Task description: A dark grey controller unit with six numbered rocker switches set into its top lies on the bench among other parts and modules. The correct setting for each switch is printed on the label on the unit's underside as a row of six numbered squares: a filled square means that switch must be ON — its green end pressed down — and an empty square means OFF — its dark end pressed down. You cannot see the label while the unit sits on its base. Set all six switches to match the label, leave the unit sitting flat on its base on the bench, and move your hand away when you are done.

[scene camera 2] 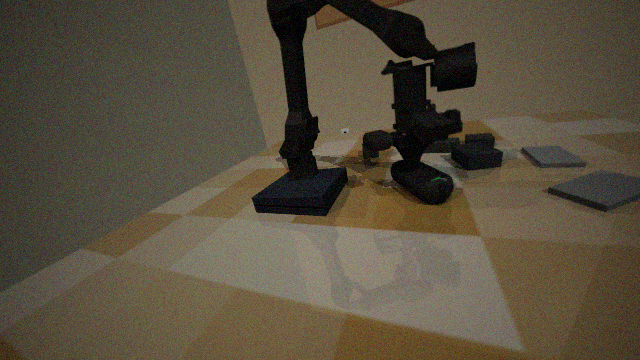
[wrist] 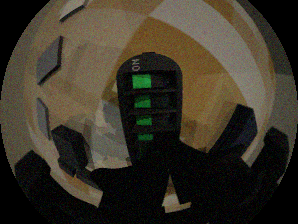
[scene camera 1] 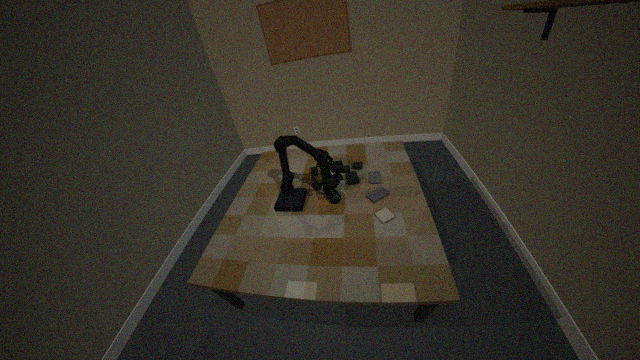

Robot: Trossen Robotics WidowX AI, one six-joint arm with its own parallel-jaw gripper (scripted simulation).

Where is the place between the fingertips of the gripper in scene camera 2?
At 412,172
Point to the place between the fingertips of the gripper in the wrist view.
At 159,134
